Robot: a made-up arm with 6 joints.
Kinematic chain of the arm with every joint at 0, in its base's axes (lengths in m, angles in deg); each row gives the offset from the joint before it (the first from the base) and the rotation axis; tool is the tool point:
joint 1: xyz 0 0 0.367 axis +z
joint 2: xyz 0 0 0 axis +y
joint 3: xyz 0 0 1.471 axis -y
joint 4: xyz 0 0 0 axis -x
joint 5: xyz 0.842 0 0 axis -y
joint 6: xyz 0 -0.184 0 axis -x
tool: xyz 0 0 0
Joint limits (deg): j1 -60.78..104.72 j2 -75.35..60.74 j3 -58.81..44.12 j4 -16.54..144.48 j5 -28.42..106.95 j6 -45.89..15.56
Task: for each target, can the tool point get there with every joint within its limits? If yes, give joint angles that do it. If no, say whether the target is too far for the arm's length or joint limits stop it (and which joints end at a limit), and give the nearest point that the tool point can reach.
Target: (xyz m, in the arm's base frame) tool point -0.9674 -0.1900 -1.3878
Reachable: no: joint limits stop it (at a limit: joint 1, joint 2, joint 3, joint 4) | nearest point -0.3890 0.8915 0.3008 | short by 2.087 m
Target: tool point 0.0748 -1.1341 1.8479
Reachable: yes | joints 84.46 -63.29 13.83 -1.52 68.09 -17.92
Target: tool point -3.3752 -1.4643 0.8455
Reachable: no: too far | nearest point -1.8326 -0.7950 1.3816 | short by 1.765 m
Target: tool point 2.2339 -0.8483 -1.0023
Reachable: no: too far | nearest point 1.5769 -0.5988 0.3244 | short by 1.501 m
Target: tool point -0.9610 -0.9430 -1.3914
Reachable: no: joint limits stop it (at a limit: joint 1, joint 2) | nearest point 0.3215 -0.9517 0.2976 | short by 2.121 m
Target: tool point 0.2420 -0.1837 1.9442
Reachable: yes | joints -42.84 -21.28 -19.58 99.34 39.70 -36.60
